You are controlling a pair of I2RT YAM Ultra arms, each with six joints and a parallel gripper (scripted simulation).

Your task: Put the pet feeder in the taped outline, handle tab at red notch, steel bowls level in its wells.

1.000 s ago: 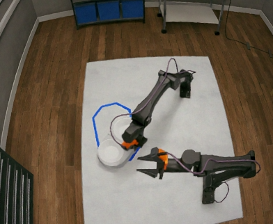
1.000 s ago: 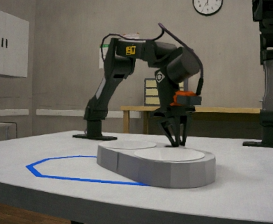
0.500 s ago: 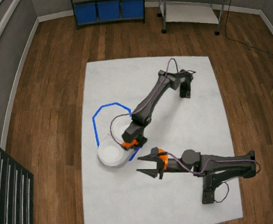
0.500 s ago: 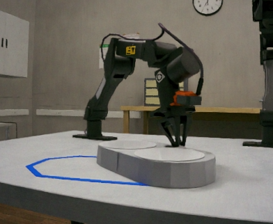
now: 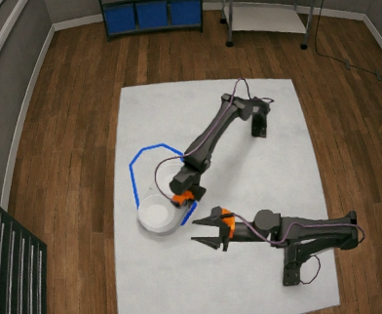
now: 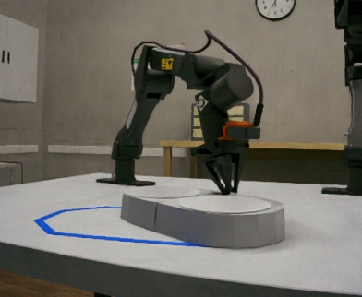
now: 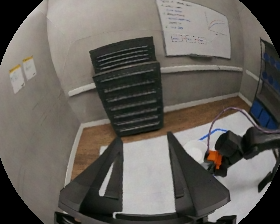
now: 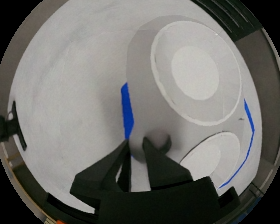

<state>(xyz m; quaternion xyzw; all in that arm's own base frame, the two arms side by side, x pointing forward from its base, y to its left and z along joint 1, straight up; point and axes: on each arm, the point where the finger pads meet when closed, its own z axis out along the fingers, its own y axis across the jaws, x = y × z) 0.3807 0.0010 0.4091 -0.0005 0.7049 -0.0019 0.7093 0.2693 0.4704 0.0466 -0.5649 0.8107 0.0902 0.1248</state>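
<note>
Now: right hand 7 cm short of the grey pet feeder, 4 cm to the left of it and 2 cm above it. Round my right hand: blue tape outline 12 cm to the right, 9 cm ahead, 5 cm below; steel bowl 12 cm ahead, 1 cm to the left, 1 cm below.
</note>
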